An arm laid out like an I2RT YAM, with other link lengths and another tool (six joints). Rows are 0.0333 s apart.
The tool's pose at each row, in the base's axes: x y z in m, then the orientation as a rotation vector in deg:
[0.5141 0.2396 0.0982 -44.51 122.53 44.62]
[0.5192 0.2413 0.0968 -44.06 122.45 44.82]
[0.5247 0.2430 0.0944 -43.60 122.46 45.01]
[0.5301 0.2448 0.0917 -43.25 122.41 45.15]
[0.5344 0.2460 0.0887 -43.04 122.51 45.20]
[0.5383 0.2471 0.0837 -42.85 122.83 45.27]
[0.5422 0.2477 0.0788 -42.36 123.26 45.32]
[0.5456 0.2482 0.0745 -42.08 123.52 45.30]
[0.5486 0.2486 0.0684 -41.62 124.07 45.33]
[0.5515 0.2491 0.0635 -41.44 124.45 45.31]
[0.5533 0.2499 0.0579 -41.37 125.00 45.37]
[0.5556 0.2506 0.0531 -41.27 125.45 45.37]
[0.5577 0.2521 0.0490 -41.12 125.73 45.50]
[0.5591 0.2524 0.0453 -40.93 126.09 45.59]
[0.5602 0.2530 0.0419 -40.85 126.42 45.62]
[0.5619 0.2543 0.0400 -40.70 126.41 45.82]
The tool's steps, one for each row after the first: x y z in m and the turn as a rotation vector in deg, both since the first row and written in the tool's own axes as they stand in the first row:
[-0.0022 -0.0030 0.0041 0.01 -0.27 0.29]
[-0.0039 -0.0065 0.0090 0.04 -0.47 0.63]
[-0.0053 -0.0100 0.0140 0.06 -0.67 0.85]
[-0.0058 -0.0132 0.0183 0.10 -0.68 1.04]
[-0.0043 -0.0167 0.0235 0.13 -0.49 1.31]
[-0.0029 -0.0205 0.0283 0.27 -0.33 1.80]
[-0.0016 -0.0239 0.0325 0.39 -0.23 2.06]
[0.0014 -0.0275 0.0374 0.55 0.04 2.58]
[0.0035 -0.0307 0.0417 0.63 0.29 2.84]
[0.0066 -0.0330 0.0462 0.62 0.73 3.14]
[0.0089 -0.0356 0.0503 0.67 1.07 3.39]
[0.0104 -0.0373 0.0545 0.63 1.25 3.64]
[0.0125 -0.0392 0.0574 0.64 1.47 3.94]
[0.0143 -0.0406 0.0602 0.65 1.72 4.14]
[0.0145 -0.0415 0.0629 0.56 1.65 4.29]

